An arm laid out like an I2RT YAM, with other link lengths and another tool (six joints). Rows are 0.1 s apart.
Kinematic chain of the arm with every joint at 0, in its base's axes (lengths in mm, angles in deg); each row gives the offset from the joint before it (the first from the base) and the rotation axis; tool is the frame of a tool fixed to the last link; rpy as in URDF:
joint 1: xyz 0 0 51 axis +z
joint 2: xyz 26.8 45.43 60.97 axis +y
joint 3: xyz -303.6 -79.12 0 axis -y
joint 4: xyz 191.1 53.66 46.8 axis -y
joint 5: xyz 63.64 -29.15 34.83 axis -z
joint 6: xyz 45.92 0 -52.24 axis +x
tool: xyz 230 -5 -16 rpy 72.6 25.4 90
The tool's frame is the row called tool.
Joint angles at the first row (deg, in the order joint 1, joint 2, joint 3, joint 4, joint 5, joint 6):
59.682, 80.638, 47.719, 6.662, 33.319, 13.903
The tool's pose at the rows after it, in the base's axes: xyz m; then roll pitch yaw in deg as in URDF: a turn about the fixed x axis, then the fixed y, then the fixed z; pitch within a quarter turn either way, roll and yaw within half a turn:
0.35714 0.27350 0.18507 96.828 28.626 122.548
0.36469 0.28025 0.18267 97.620 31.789 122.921
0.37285 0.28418 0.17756 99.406 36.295 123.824
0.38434 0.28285 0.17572 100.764 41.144 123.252
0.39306 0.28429 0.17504 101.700 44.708 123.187
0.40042 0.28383 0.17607 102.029 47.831 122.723
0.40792 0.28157 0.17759 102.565 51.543 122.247
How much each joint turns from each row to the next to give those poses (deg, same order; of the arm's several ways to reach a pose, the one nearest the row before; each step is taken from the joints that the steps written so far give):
0.887, 2.952, 1.095, 1.300, 3.692, -2.481
0.415, 2.972, 1.757, 0.672, 1.517, -2.528
0.367, 3.232, 1.888, 0.153, 1.956, -3.491
0.193, 3.322, 2.168, 0.235, 3.249, -3.410
0.067, 2.591, 1.712, 0.630, 2.058, -2.907
0.000, 1.876, 0.907, 1.338, 1.908, -2.837
-0.013, 1.881, 0.781, 1.577, 2.258, -3.435

